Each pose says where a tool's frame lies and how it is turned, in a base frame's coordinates. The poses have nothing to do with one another.
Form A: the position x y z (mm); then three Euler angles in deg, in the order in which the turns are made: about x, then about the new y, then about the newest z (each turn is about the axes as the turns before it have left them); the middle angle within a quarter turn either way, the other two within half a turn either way.
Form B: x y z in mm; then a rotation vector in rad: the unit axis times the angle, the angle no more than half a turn. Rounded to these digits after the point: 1 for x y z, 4 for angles.
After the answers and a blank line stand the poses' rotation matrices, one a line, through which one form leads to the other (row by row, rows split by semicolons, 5 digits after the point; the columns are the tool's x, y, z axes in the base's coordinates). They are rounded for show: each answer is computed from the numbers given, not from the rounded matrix.
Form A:
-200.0 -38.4 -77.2 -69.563 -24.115 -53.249
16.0 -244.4 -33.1 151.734 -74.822 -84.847
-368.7 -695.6 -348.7 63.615 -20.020 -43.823
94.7 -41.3 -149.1 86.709 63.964 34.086
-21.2 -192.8 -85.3 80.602 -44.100 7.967
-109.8 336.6 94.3 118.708 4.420 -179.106
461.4 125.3 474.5 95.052 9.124 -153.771
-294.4 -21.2 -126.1 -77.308 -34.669 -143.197
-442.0 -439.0 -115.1 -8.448 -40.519 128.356
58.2 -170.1 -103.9 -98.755 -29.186 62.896
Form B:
-200.0 -38.4 -77.2 -0.9144 -0.8745 -0.5494
16.0 -244.4 -33.1 -1.8165 -1.1142 1.5369
-368.7 -695.6 -348.7 1.1763 0.1242 -0.8708
94.7 -41.3 -149.1 1.6314 0.4813 1.2874
-21.2 -192.8 -85.3 1.2770 -0.7228 -0.4266
-109.8 336.6 94.3 -0.0397 2.6391 -1.5626
461.4 125.3 474.5 0.3184 2.0250 -1.7859
-294.4 -21.2 -126.1 0.0819 -1.6081 -1.6318
-442.0 -439.0 -115.1 -0.8688 -0.2248 2.1742
58.2 -170.1 -103.9 -1.7708 0.6049 1.2229

0.54612 0.73132 -0.40857; -0.05070 0.51568 0.85528; 0.83617 -0.44637 0.31870
0.02352 0.26076 -0.96512; 0.83615 -0.53430 -0.12399; -0.54800 -0.80407 -0.23060
0.67789 0.65059 -0.34235; -0.52899 0.10827 -0.84170; -0.51053 0.75167 0.41755
0.36353 -0.24600 0.89852; 0.77510 -0.45519 -0.43821; 0.51679 0.85574 0.02520
0.71119 -0.09953 -0.69591; -0.65731 0.25688 -0.70849; 0.24928 0.96131 0.11726
-0.99690 0.01556 0.07707; -0.06009 0.48134 -0.87447; -0.05070 -0.87639 -0.47892
-0.88569 0.43637 0.15857; -0.10277 0.14880 -0.98351; -0.45277 -0.88738 -0.08695
-0.65854 0.49270 -0.56883; -0.57596 0.15652 0.80236; 0.48436 0.85601 0.18070
-0.47173 -0.59612 -0.64970; 0.71643 -0.68866 0.11168; -0.51400 -0.41278 0.75194
0.39776 -0.77716 -0.48765; 0.08409 -0.49838 0.86287; -0.91363 -0.38423 -0.13289

